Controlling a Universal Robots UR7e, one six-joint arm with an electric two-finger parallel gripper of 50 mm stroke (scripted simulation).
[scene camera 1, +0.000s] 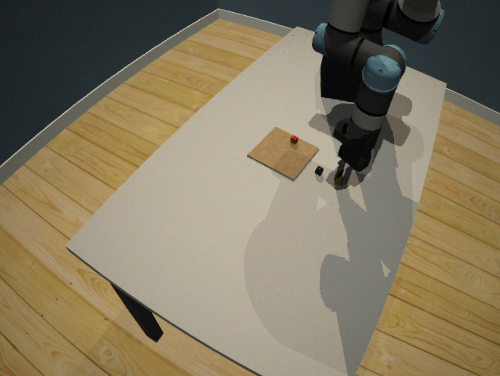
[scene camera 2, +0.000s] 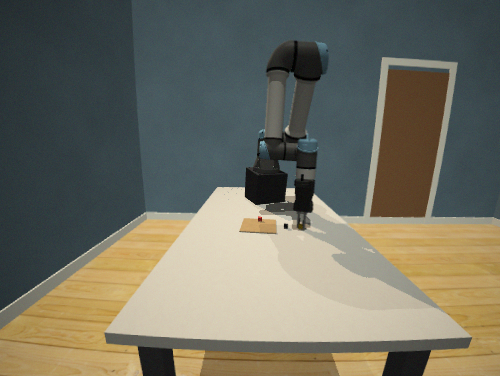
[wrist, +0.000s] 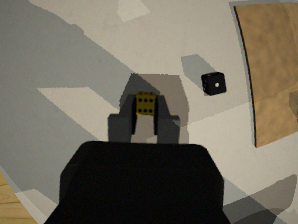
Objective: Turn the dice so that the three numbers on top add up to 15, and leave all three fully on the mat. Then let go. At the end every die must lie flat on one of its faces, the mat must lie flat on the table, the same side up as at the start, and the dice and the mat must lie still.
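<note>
There's a square mat (scene camera 1: 275, 151) in the scene, and along with the mat you get the gripper (scene camera 1: 340, 181). The wrist view has the gripper (wrist: 145, 107) too.
</note>
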